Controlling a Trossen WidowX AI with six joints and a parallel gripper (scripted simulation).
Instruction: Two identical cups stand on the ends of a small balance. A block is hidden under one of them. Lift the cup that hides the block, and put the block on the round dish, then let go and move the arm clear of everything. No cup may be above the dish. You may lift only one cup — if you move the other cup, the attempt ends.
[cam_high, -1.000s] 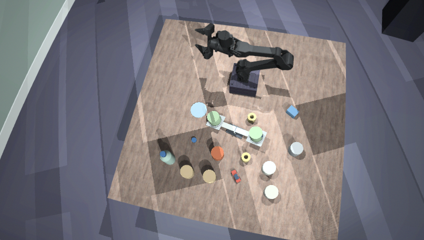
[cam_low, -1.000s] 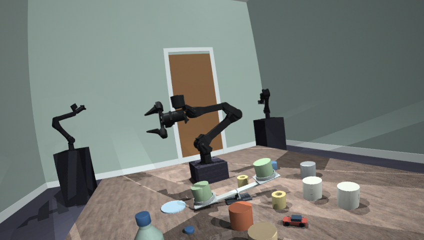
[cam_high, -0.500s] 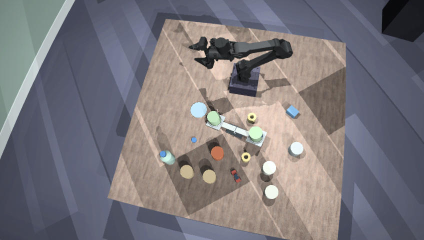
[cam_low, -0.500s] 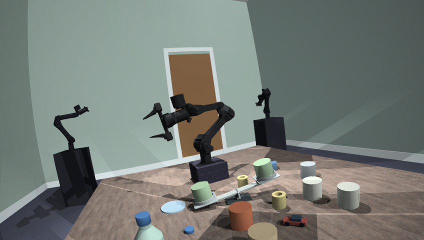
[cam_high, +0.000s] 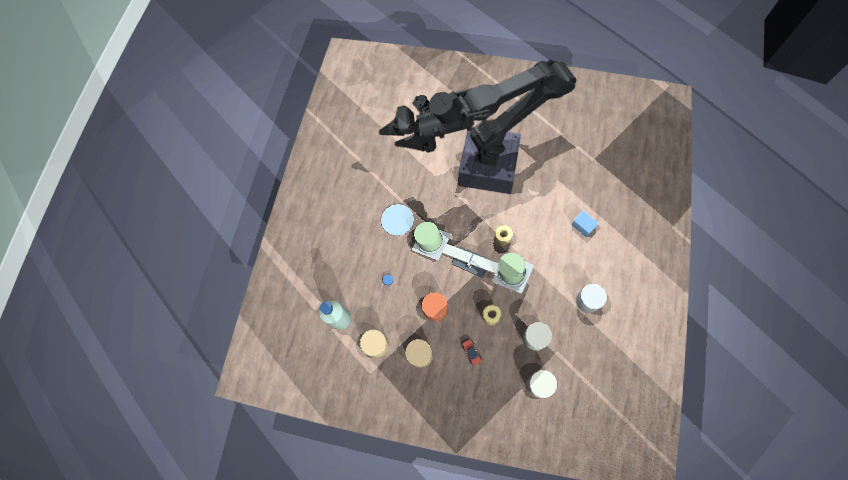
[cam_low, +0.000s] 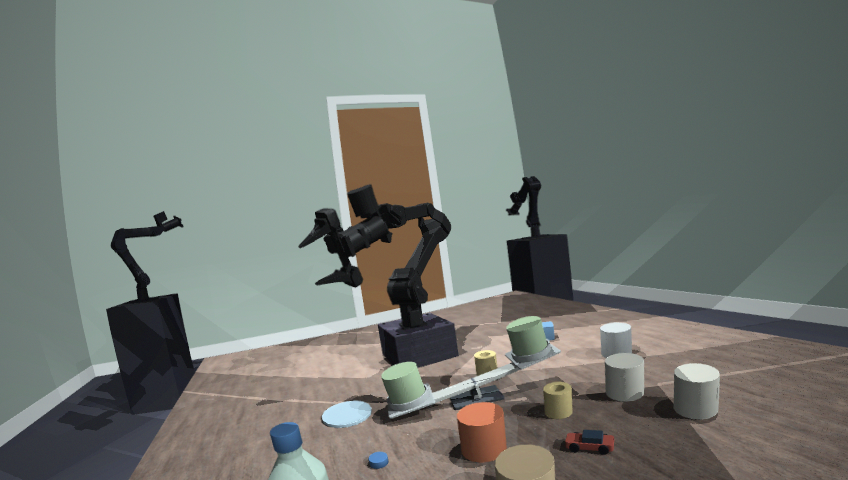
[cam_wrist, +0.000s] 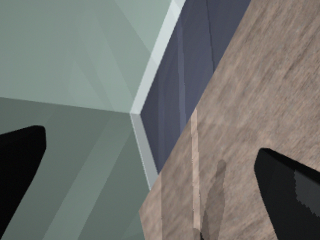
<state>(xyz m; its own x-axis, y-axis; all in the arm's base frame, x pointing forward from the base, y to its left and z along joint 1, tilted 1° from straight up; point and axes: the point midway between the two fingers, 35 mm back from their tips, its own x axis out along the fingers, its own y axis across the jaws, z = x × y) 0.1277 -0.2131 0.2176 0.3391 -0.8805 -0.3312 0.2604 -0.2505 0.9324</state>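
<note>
The grey block lies 260 mm below my gripper tip, 150 mm to the left of it and 150 mm ahead of it. Round my gripper tip: pale blue round dish 300 mm below, 110 mm ahead, 20 mm to the left; orange cylinder 320 mm ahead, 270 mm below, 210 mm to the left; blue disc 300 mm below, 290 mm ahead, 60 mm to the left.
</note>
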